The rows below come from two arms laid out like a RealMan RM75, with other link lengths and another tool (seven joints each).
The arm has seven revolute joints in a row. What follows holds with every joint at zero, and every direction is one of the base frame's.
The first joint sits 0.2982 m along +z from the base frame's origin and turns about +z.
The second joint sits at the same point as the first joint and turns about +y.
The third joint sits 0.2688 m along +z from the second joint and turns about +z.
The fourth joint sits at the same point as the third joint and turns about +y.
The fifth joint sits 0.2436 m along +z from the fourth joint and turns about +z.
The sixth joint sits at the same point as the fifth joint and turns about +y.
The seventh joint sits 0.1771 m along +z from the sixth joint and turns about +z.
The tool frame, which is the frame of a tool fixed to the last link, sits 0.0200 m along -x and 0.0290 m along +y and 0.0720 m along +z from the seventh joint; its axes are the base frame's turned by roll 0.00, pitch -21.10 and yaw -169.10 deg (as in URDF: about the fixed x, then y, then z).
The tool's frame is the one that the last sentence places.
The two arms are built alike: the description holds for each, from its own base.
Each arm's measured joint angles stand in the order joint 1, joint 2, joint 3, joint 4, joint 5, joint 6, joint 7.
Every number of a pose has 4 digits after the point. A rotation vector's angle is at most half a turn.
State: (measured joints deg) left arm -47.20 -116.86 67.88 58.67 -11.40 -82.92 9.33; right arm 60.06 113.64 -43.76 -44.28 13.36 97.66 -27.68
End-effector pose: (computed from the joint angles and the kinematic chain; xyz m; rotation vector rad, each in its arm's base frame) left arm -0.2744 0.4585 -0.0064 1.1530 -2.4859 -1.1351; right arm 0.2053 0.4653 -0.0052 1.6659 1.8842 0.0976
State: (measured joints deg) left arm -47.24 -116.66 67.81 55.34 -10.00 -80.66 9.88; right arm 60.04 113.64 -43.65 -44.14 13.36 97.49 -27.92
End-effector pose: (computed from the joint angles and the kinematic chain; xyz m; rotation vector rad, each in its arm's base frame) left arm -0.2922 0.4577 -0.0085 1.1436 -2.4541 -1.1335; right arm 0.2057 0.4654 -0.0056 1.6641 1.8873 0.0972
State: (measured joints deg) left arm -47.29 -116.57 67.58 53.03 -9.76 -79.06 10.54; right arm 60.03 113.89 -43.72 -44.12 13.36 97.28 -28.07
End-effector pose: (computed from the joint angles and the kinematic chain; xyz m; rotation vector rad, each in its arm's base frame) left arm -0.3018 0.4566 -0.0121 1.1438 -2.4465 -1.1238; right arm 0.2053 0.4649 -0.0078 1.6589 1.8907 0.0957
